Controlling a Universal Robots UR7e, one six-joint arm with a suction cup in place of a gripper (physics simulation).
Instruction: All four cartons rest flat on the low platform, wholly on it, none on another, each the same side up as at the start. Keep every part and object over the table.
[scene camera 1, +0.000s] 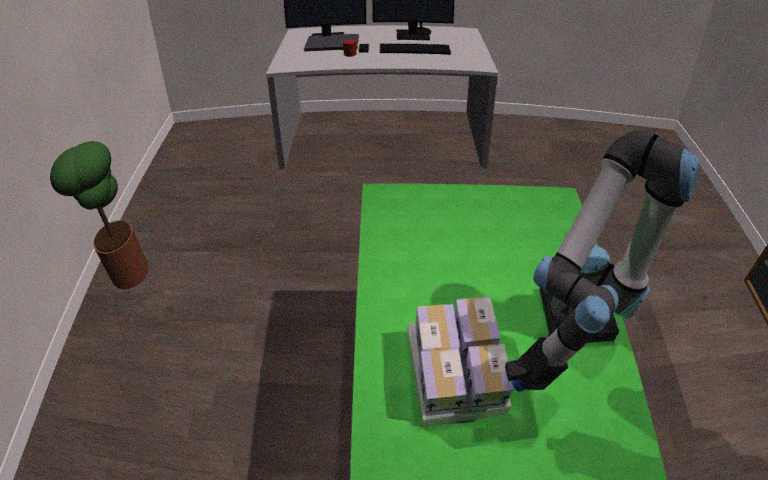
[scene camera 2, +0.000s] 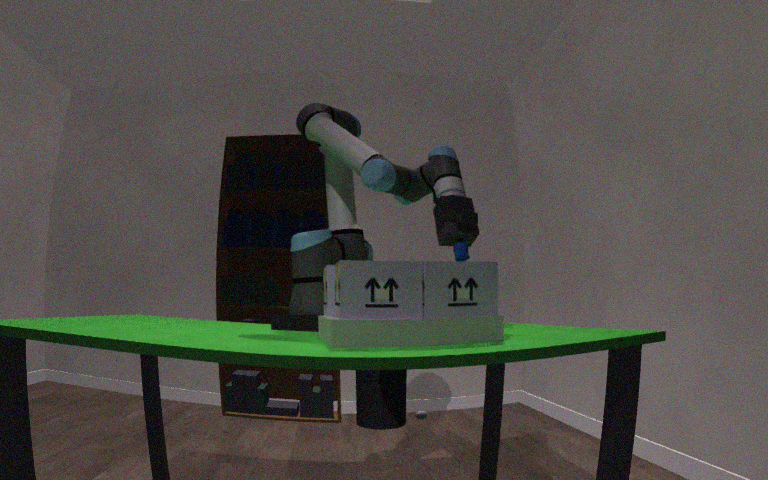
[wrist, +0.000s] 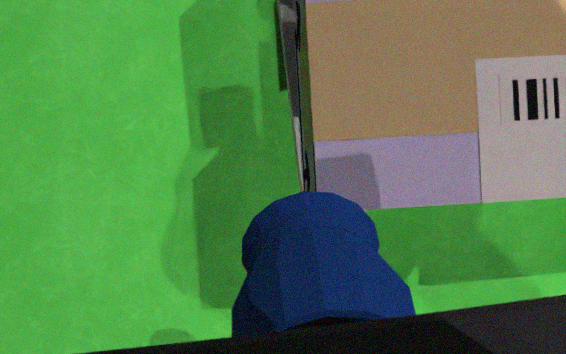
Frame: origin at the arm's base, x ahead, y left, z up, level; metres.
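Seen in the pictures: hand, tool point: (scene camera 1: 518, 385) (scene camera 2: 462, 257) (wrist: 310, 253); arm's base, link origin: (scene camera 2: 315, 314).
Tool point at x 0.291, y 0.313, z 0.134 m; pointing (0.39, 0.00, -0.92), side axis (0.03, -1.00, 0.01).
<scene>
Offsets run from my tool point to a thing's top centre. Level surfaces: height alone.
Four lilac-and-tan cartons stand upright on the low grey platform @[dx +0.112, dy -0.163, dz -0.130 m] (scene camera 1: 447, 419) (scene camera 2: 410, 332), labels up: back left (scene camera 1: 436, 316), back right (scene camera 1: 474, 319), front left (scene camera 1: 436, 376) and front right (scene camera 1: 480, 370) (wrist: 390, 75). None lies on another. Up arrows show on two near cartons @[dx +0.167, dy -0.229, dz -0.028 m] (scene camera 2: 381, 285) @[dx +0.175, dy -0.084, dz -0.028 m] (scene camera 2: 463, 283) in scene camera 2. The right-hand cartons hide the platform's right edge, so their fit there cannot be told. My blue suction cup (scene camera 1: 517, 385) (scene camera 2: 461, 252) (wrist: 310, 225) is off and holds nothing. It is close beside the front right carton's right side, around top height; contact cannot be told.
The green table @[dz -0.178 m] (scene camera 1: 419, 243) (scene camera 2: 169, 333) carries the platform and the arm's base (scene camera 1: 603, 331). The arm's forearm and wrist reach over the table from the right. A desk (scene camera 1: 385, 63), a potted plant (scene camera 1: 121, 257) and a bookshelf (scene camera 2: 271, 137) stand away from the table.
</scene>
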